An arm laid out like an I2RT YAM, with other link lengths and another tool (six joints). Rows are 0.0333 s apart.
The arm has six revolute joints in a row. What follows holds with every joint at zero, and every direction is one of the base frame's.
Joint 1 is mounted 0.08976 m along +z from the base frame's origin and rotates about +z.
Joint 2 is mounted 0.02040 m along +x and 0.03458 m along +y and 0.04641 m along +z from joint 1 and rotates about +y.
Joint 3 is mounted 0.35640 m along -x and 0.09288 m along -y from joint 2 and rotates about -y.
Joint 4 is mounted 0.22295 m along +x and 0.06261 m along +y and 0.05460 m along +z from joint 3 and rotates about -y.
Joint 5 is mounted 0.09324 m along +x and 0.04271 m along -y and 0.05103 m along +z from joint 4 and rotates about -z.
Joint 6 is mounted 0.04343 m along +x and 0.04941 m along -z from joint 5 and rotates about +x.
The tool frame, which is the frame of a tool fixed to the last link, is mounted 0.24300 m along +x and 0.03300 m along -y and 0.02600 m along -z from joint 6; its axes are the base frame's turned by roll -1.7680, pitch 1.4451 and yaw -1.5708 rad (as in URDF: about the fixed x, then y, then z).
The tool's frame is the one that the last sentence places.
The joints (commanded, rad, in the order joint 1, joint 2, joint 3, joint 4, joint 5, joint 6), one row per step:
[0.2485, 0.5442, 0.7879, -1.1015, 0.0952, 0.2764]
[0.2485, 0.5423, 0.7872, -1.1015, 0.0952, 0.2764]
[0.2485, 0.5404, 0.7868, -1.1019, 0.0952, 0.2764]
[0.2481, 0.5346, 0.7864, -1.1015, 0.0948, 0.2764]
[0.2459, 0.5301, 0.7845, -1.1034, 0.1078, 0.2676]
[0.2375, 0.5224, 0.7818, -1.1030, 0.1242, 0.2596]
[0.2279, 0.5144, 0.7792, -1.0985, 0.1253, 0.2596]
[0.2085, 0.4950, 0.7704, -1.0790, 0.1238, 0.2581]
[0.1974, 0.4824, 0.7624, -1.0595, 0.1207, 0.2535]
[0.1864, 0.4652, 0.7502, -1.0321, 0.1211, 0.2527]
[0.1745, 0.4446, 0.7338, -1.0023, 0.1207, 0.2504]
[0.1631, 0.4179, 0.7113, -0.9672, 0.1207, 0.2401]
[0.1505, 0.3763, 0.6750, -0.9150, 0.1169, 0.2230]
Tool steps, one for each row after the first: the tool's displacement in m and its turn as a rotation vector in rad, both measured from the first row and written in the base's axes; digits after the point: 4 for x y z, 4 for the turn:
[-0.0001, 0.0000, -0.0001, 0.0003, -0.0012, 0.0000]
[-0.0003, -0.0001, -0.0001, 0.0006, -0.0022, 0.0000]
[-0.0002, 0.0000, 0.0005, 0.0023, -0.0078, -0.0001]
[-0.0005, -0.0045, 0.0005, -0.0129, -0.0114, -0.0043]
[-0.0006, -0.0107, 0.0012, -0.0289, -0.0199, -0.0176]
[-0.0003, -0.0123, 0.0021, -0.0274, -0.0296, -0.0281]
[0.0027, -0.0141, 0.0051, -0.0207, -0.0584, -0.0458]
[0.0062, -0.0143, 0.0078, -0.0166, -0.0815, -0.0519]
[0.0112, -0.0152, 0.0115, -0.0109, -0.1132, -0.0631]
[0.0159, -0.0162, 0.0145, -0.0057, -0.1464, -0.0736]
[0.0211, -0.0175, 0.0175, -0.0060, -0.1852, -0.0785]
[0.0285, -0.0180, 0.0212, -0.0062, -0.2419, -0.0779]

